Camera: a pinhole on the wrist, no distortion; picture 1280 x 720 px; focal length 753.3 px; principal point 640.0 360.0 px. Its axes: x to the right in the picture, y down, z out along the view. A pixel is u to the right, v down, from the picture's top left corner.
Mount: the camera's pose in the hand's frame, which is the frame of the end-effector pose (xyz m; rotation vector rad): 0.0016 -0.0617 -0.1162 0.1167 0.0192 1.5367
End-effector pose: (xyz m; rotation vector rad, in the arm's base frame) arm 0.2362 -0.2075 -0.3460 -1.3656 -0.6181 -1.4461
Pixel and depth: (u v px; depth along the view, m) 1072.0 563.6 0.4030
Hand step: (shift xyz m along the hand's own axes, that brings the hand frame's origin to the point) -0.0642 0.1464 0.3081
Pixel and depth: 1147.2 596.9 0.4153
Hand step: -0.0830 0.1947 0.3252
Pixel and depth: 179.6 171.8 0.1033
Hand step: 0.0339 -0.1320 -0.0196
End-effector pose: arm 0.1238 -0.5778 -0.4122 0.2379 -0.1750 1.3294
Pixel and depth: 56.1 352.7 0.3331
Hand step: 0.0243 -0.3405 0.1990
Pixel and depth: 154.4 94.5 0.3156
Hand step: 0.1323 -0.2880 0.1755
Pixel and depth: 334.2 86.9 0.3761
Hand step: 0.1642 -0.2420 0.2365
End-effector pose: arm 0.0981 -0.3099 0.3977 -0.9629 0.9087 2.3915
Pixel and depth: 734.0 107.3 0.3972
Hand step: 0.1701 -0.0415 0.2701
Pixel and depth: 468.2 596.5 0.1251
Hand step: -0.0278 -0.0970 0.0099
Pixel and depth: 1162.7 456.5 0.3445
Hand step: -0.0044 0.1561 0.2447
